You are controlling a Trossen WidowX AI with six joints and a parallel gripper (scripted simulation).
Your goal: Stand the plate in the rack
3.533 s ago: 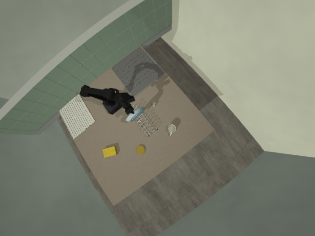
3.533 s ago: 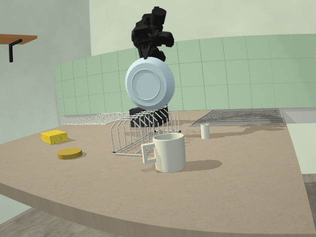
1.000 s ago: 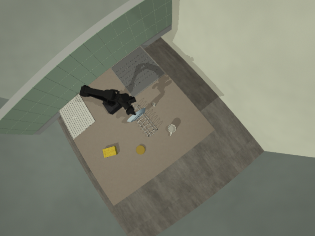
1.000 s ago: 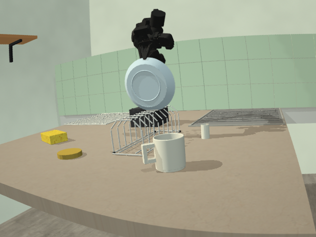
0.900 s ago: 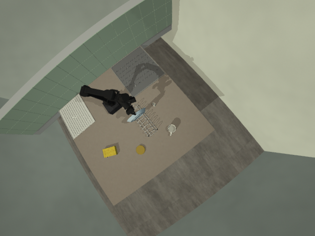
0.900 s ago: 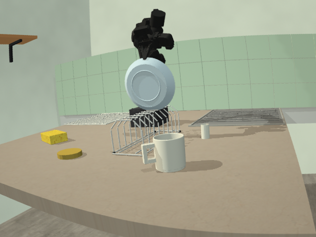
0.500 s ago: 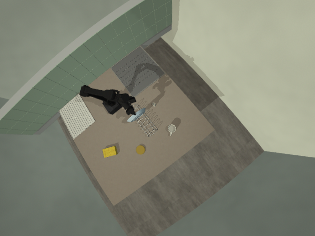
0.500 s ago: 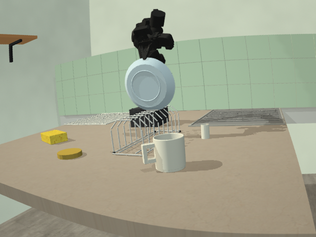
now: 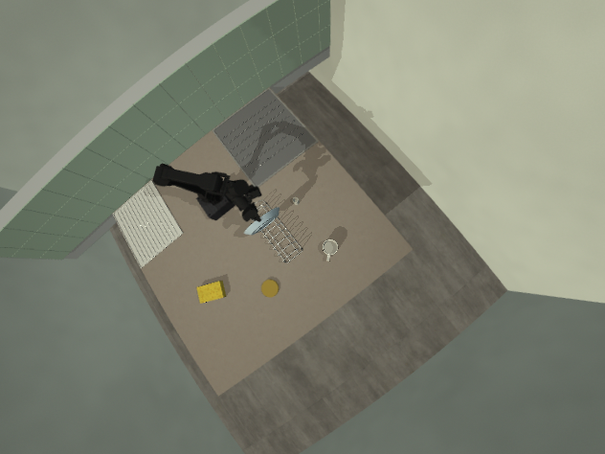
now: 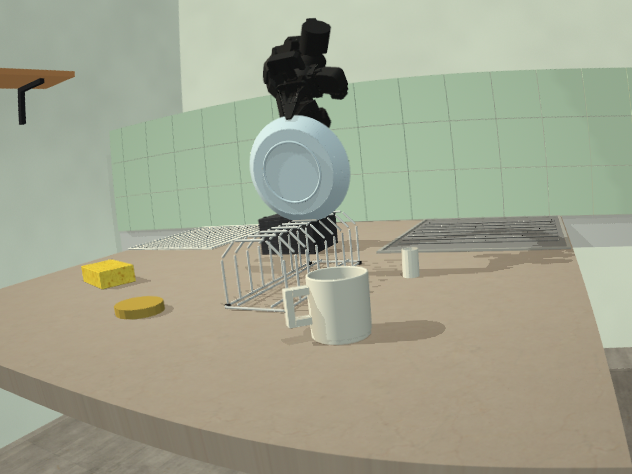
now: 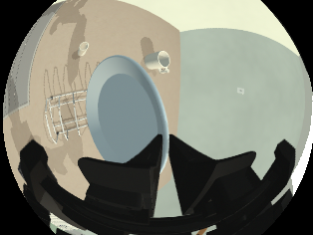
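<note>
Right now my hand is 10 mm short of the pale blue plate and 110 mm above it. The rest, counted from my hand: cream mug 250 mm ahead, 220 mm to the left, 280 mm below; then yellow disc 290 mm ahead, 160 mm to the right, 300 mm below; then small white cup 60 mm behind, 180 mm to the left, 300 mm below.
</note>
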